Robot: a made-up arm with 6 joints.
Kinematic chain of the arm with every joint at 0, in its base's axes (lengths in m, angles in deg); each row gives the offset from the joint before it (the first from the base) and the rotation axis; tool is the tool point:
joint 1: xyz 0 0 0.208 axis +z
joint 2: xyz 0 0 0 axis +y
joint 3: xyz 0 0 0.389 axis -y
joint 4: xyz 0 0 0 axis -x
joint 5: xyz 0.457 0 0 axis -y
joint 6: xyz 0 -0.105 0 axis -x
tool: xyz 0 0 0
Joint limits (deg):
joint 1: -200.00..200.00
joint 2: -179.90..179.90
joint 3: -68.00..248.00
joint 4: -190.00..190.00
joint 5: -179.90..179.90
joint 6: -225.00..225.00
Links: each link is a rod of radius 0.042 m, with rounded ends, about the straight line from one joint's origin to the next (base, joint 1, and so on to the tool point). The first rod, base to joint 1, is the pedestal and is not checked.
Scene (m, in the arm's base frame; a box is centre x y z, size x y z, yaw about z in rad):
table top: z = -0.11
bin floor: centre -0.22 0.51 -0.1 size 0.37 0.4 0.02 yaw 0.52
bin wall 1: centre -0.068 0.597 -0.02 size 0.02 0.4 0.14 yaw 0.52
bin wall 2: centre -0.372 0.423 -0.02 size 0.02 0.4 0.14 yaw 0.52
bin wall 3: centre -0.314 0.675 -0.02 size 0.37 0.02 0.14 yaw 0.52
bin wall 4: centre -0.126 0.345 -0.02 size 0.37 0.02 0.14 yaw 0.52
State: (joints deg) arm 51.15 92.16 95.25 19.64 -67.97 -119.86
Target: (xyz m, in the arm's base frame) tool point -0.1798 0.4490 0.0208
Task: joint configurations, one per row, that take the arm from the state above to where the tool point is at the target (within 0.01 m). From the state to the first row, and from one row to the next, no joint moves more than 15 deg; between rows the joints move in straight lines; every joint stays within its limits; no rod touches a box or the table.
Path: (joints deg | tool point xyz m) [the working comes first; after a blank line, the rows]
Joints at the target: -74.98 -51.28 185.50 56.91 -67.97 -119.86
Straight joint move there: clear.

1: 38.54 77.82 104.28 23.37 -67.97 -119.86 | 0.6630 0.4049 0.5310
2: 25.92 63.47 113.30 27.09 -67.97 -119.86 | 0.5862 0.1809 0.7618
3: 13.31 49.13 122.33 30.82 -67.97 -119.86 | 0.3854 -0.0015 0.9156
4: 0.70 34.78 131.35 34.55 -67.97 -119.86 | 0.1115 -0.0851 0.9747
5: -11.92 20.44 140.38 38.28 -67.97 -119.86 | -0.1624 -0.0500 0.9361
6: -24.53 6.10 149.40 42.00 -67.97 -119.86 | -0.3663 0.0814 0.8116
7: -37.14 -8.25 158.43 45.73 -67.97 -119.86 | -0.4571 0.2542 0.6251
8: -49.76 -22.59 167.45 49.46 -67.97 -119.86 | -0.4303 0.4029 0.4089
9: -62.37 -36.94 176.48 53.18 -67.97 -119.86 | -0.3196 0.4749 0.1971
10: -74.98 -51.28 185.50 56.91 -67.97 -119.86 | -0.1798 0.4490 0.0208

